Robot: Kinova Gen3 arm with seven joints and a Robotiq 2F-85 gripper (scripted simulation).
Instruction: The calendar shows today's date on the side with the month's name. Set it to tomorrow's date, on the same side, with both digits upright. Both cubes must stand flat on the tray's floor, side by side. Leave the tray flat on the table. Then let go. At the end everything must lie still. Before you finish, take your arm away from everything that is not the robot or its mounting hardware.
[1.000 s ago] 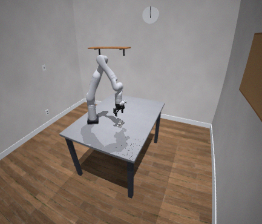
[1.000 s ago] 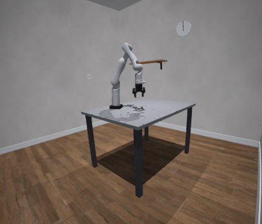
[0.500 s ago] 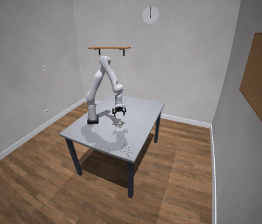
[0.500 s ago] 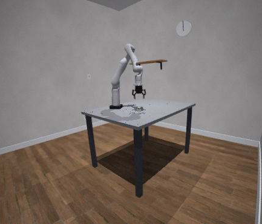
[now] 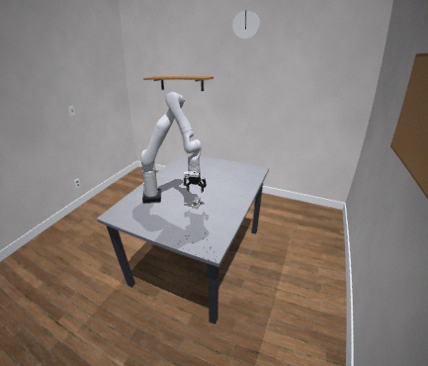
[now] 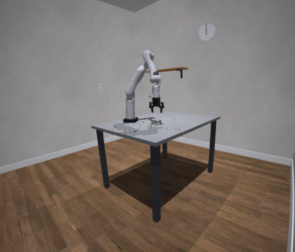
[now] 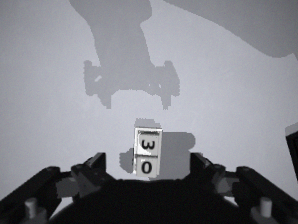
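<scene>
Right now my hand is 10 cm above the white digit cube. From my hand the other things lie so: calendar tray (11 cm below, 2 cm to the left).
</scene>
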